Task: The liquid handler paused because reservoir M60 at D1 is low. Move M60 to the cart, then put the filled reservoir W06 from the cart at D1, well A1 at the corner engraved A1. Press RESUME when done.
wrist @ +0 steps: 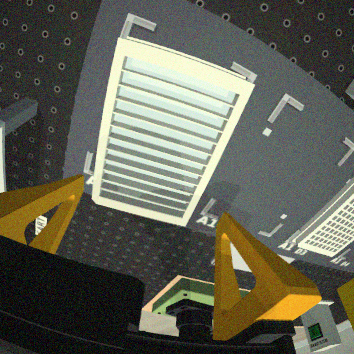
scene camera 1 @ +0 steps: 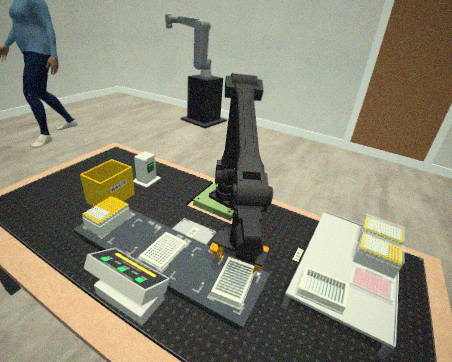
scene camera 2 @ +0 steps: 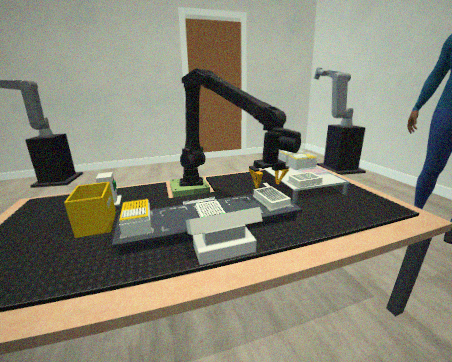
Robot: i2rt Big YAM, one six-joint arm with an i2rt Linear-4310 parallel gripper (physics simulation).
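Places are measured from the arm's base along level axes (x ahead, y left, z up), in centimetres.
Pixels of known places: gripper, fingertip midpoint: (wrist: 152,201) (scene camera 1: 236,265) (scene camera 2: 267,186); arm's base, link origin: (wrist: 194,308) (scene camera 1: 224,198) (scene camera 2: 191,183).
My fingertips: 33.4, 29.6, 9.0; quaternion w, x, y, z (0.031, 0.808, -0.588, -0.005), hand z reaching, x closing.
Observation:
Ahead of a thing's pixels: the offset from my fingertips to its top centre, as dx, dy, dz. "spot": to the spot under its first point. Level surfaces: height alone.
A white reservoir with several parallel troughs {+2.0, +1.1, -2.2} (scene camera 1: 233,281) (scene camera 2: 272,196) (wrist: 165,135) sits in the end slot of the dark deck {dz -5.8} (scene camera 1: 197,267) (wrist: 260,165), on the side nearest the cart. Its name label cannot be read. A similar reservoir {-11.5, +21.7, -1.5} (scene camera 1: 322,290) (scene camera 2: 305,179) stands on the white cart (scene camera 1: 310,260). My gripper (scene camera 1: 239,255) (scene camera 2: 268,185) (wrist: 152,201) is open and empty, pointing down above the arm-side end of the deck reservoir. Its orange fingertips stand apart, one toward each long side. An engraved A1 shows beside the neighbouring slot in the wrist view.
A white perforated plate {+6.5, -22.7, -4.4} (scene camera 1: 163,250) (scene camera 2: 209,207) and a yellow tip rack {+10.8, -47.1, +0.6} (scene camera 1: 106,210) (scene camera 2: 135,209) stand farther along the deck. A tilted display unit {spot: +21.9, -18.9, +2.1} (scene camera 1: 125,270) is at its front. The yellow bin {-1.0, -65.5, +2.8} (scene camera 1: 107,182), tip boxes {-34.7, +31.4, +2.4} (scene camera 1: 381,250) and pink plate {-24.0, +32.7, -3.2} (scene camera 1: 372,282) also show.

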